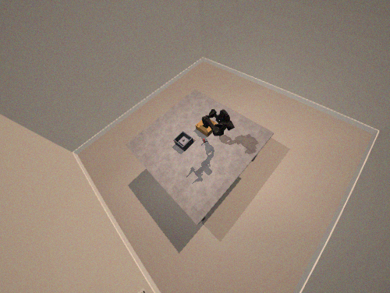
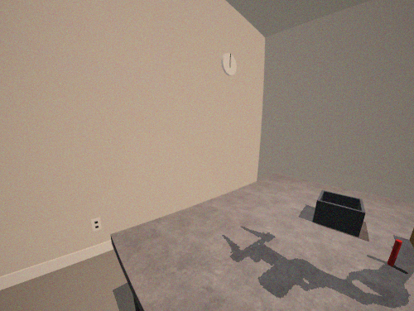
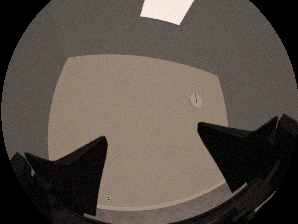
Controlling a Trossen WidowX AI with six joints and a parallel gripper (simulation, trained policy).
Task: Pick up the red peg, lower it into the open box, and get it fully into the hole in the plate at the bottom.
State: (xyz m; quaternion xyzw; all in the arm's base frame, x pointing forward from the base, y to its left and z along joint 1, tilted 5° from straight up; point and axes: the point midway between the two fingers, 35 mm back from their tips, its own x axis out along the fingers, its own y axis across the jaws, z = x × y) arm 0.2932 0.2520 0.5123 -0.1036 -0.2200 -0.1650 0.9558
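The red peg lies 10 cm behind my gripper tip, 18 cm to the right of it and 57 cm below it. The rest, counted from my gripper tip: light plate: 3 cm ahead, 38 cm to the right, 56 cm below; dark box: 3 cm ahead, 38 cm to the right, 58 cm below.
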